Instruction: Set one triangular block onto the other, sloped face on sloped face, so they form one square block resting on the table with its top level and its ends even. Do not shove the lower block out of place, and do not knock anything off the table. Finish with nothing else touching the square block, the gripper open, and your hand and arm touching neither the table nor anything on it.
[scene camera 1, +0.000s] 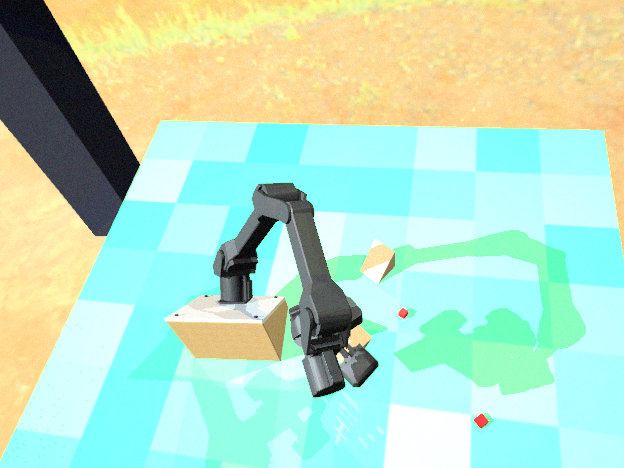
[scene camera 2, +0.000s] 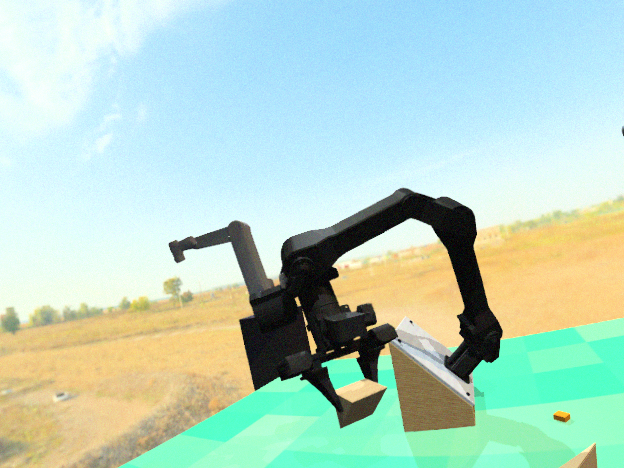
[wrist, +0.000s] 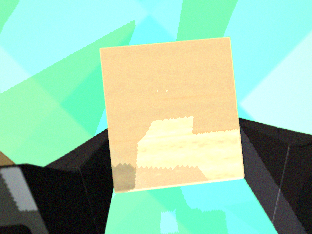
Path:
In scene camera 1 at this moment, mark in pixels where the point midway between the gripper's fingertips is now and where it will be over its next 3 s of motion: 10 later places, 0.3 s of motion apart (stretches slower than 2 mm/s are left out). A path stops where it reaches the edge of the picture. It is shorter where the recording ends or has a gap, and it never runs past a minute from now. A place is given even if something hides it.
The gripper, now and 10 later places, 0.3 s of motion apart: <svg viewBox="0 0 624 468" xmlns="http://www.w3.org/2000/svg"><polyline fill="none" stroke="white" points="347,346 352,323 355,303 356,283 354,265 353,253 356,254 362,257 366,258 370,261 371,260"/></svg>

